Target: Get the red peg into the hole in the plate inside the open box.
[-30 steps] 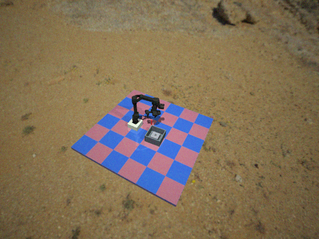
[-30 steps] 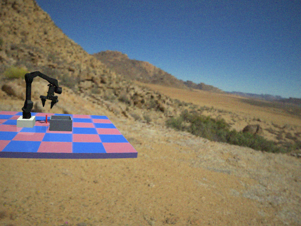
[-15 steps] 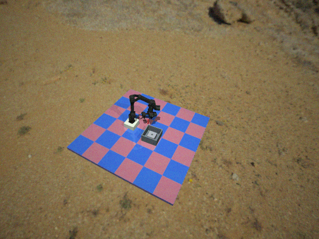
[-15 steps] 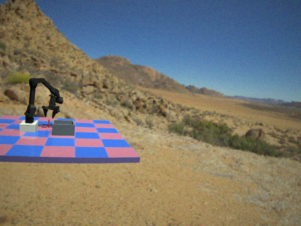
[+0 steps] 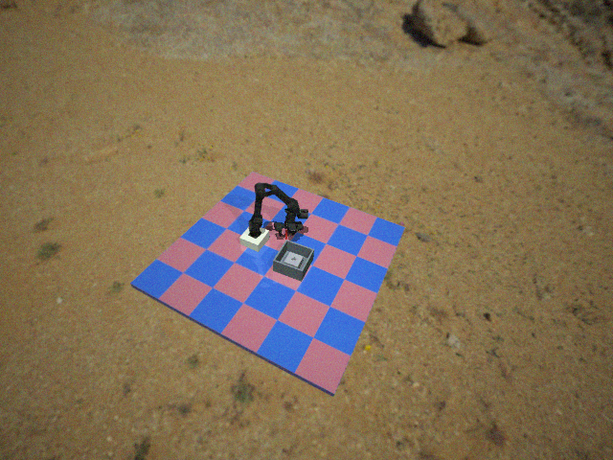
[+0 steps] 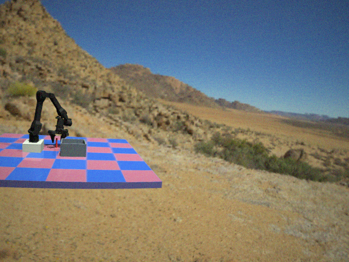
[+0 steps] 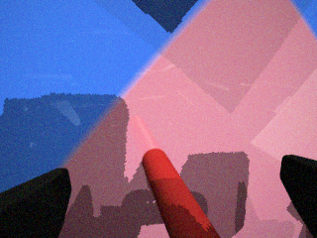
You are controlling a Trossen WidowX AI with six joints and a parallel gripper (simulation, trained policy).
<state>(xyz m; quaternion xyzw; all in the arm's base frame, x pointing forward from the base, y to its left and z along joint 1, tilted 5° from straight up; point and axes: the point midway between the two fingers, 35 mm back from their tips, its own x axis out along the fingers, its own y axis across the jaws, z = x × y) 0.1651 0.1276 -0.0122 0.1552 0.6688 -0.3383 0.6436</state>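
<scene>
The red peg is 1 cm behind my gripper tip and 1 cm to the left of it. From my gripper tip the other things lie so: plate 15 cm ahead, 16 cm to the right, 1 cm above; grey box 15 cm ahead, 16 cm to the right, 1 cm below.
</scene>
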